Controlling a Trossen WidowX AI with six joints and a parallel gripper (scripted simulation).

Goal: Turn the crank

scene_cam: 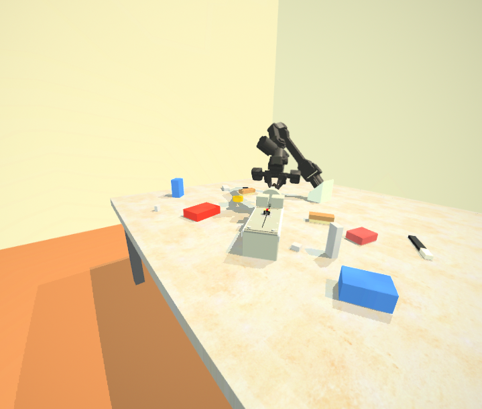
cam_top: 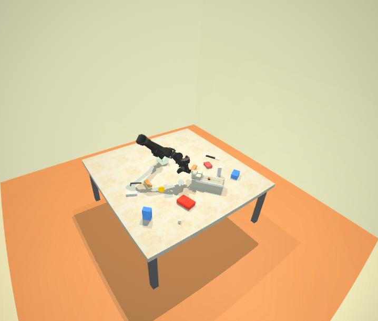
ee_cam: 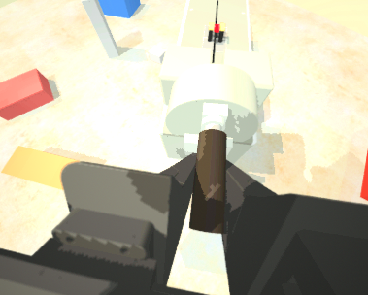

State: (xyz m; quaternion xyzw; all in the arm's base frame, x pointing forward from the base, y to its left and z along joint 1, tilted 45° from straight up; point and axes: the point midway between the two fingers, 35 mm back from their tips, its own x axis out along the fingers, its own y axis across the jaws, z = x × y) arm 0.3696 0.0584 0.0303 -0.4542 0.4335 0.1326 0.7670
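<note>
My gripper tip is 10 mm below the crank. From my gripper tip the other things lie so: brown crank handle 10 mm behind, 10 mm to the right, 20 mm above; red pointer 130 mm ahead, 100 mm to the left, 10 mm below; yellow disc 30 mm behind, 260 mm to the right, 90 mm below.
</note>
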